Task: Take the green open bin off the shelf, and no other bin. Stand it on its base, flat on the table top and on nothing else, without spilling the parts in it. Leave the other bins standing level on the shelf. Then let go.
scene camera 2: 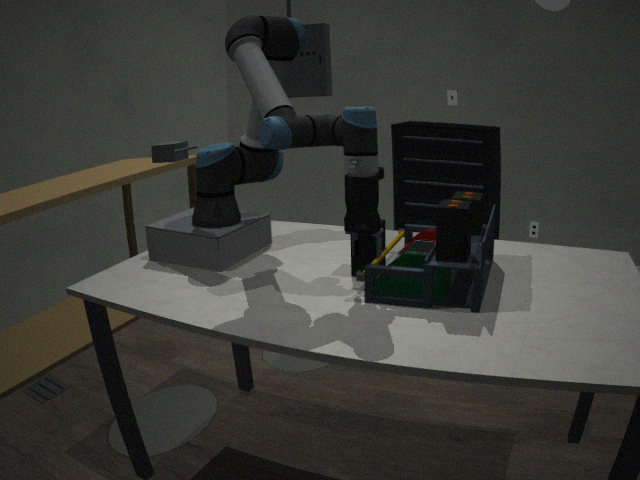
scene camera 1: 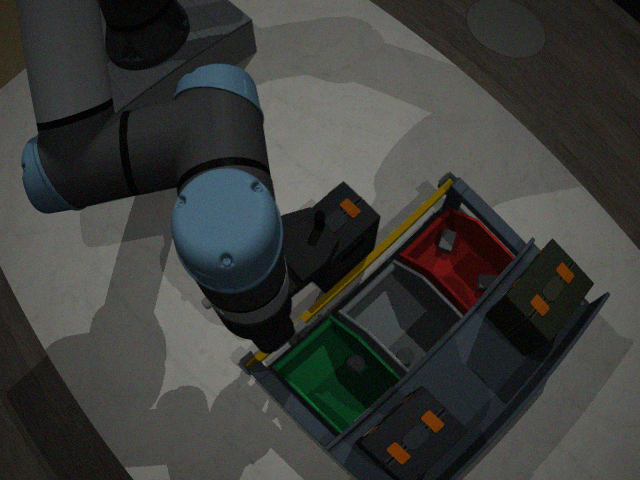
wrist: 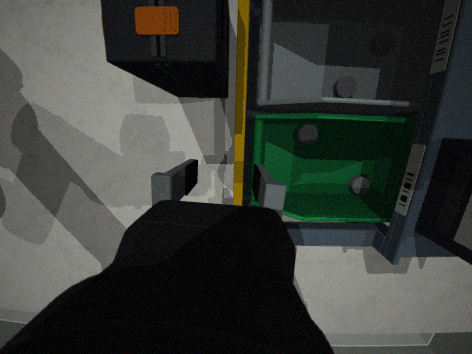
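Pixels of known places: gripper, fingertip midpoint: (scene camera 2: 366,255) (wrist: 225,173); arm's base, link origin: (scene camera 2: 216,221) (scene camera 1: 147,36).
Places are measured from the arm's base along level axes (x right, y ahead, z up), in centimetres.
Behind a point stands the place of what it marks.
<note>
The green open bin (scene camera 1: 330,364) {x 7.9, y 59.4, z -9.1 cm} (scene camera 2: 400,281) {x 13.6, y 62.1, z -5.2 cm} (wrist: 325,170) {x 9.7, y 65.2, z -9.1 cm} stands in the near end bay of the blue-grey shelf (scene camera 1: 305,413) {x 14.8, y 63.3, z -1.5 cm} (scene camera 2: 395,301) {x 16.4, y 62.0, z -9.0 cm} (wrist: 330,235) {x 14.9, y 63.4, z -1.5 cm}, behind its yellow front rail (scene camera 1: 382,248) {x -6.2, y 52.3, z -3.5 cm} (scene camera 2: 387,250) {x -2.2, y 52.8, z -3.7 cm} (wrist: 241,115) {x 4.4, y 53.1, z -3.5 cm}. Two round grey parts lie in it in the wrist view. My gripper (wrist: 225,173) {x 9.7, y 52.2, z -1.5 cm} is open and empty, pointing down at the bin's front wall. In the wrist view one finger is on the outer side of the yellow rail and the other is over the bin's front edge. In scene camera 1 the arm hides the fingertips.
A grey bin (scene camera 1: 398,310) {x -3.9, y 59.3, z -9.1 cm} (wrist: 300,65) {x -2.3, y 59.4, z -9.1 cm} stands right beside the green one, then a red bin (scene camera 1: 454,258) {x -15.1, y 58.8, z -9.1 cm}. Two dark cases (scene camera 1: 413,439) {x 8.6, y 73.2, z 12.4 cm} (scene camera 1: 542,299) {x -12.8, y 71.6, z 9.9 cm} stand on the upper shelf level. Another dark case (scene camera 1: 336,232) {x -1.4, y 48.8, z 3.0 cm} (wrist: 165,45) {x 1.6, y 48.4, z 3.1 cm} stands on the table in front of the rail, close to the gripper.
</note>
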